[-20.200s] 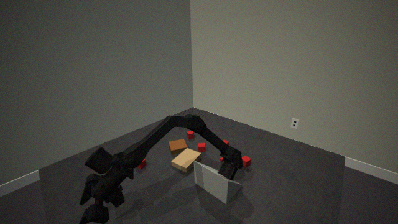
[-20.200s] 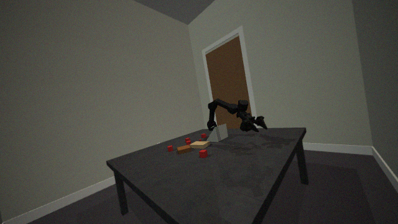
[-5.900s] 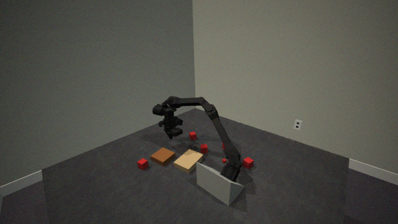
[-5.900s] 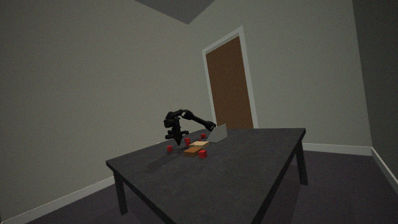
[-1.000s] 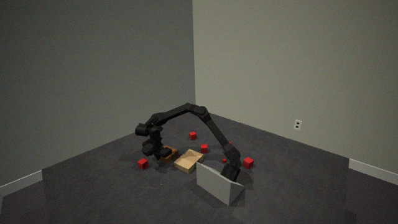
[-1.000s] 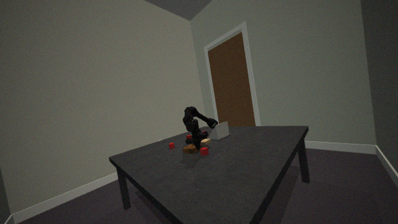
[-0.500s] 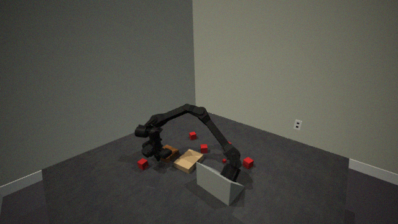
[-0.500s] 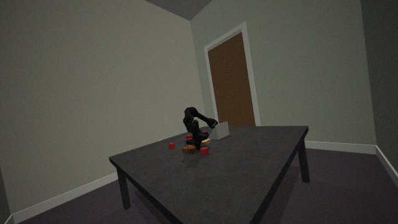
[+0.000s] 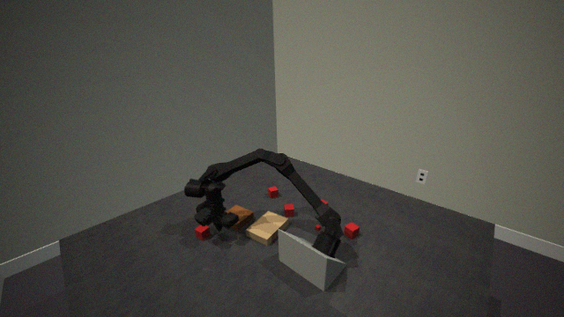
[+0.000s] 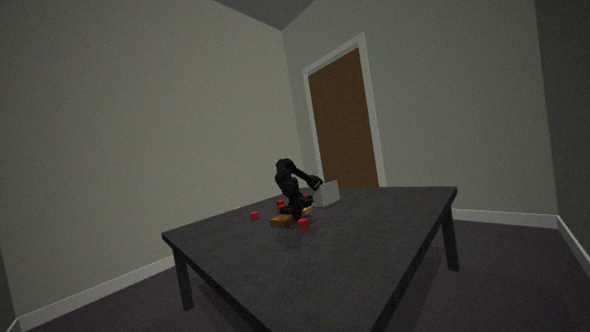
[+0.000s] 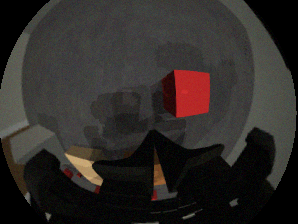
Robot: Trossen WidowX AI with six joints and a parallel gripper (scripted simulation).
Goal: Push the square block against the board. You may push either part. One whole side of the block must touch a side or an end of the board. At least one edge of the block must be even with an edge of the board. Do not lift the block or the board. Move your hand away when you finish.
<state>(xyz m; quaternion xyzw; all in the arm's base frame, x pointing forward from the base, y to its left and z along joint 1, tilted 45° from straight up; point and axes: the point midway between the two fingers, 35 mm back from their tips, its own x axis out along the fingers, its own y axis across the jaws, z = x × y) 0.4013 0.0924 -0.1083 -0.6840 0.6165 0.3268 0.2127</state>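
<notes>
Now: the square block 10 cm to the right of my gripper tip, 1 cm ahead of it and 1 cm above it. Round my gripper tip: board 14 cm to the right, 13 cm behind, 1 cm above.
</notes>
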